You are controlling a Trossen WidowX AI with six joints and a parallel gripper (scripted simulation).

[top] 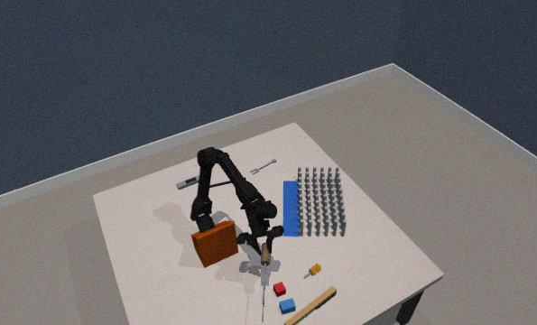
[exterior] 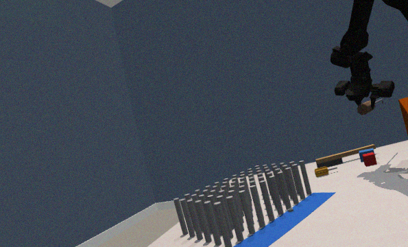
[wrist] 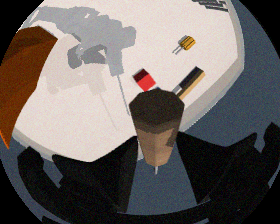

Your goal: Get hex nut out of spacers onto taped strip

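Now: gripper tip 20 mm short of the red cube, 70 mm to the left of it and 200 mm above it. Also, from my gripper tip: hook tool: 60 mm behind, 80 mm to the right; blue cube: 150 mm to the right, 200 mm below; yellow-handled tool: 200 mm ahead, 70 mm to the right, 200 mm below.
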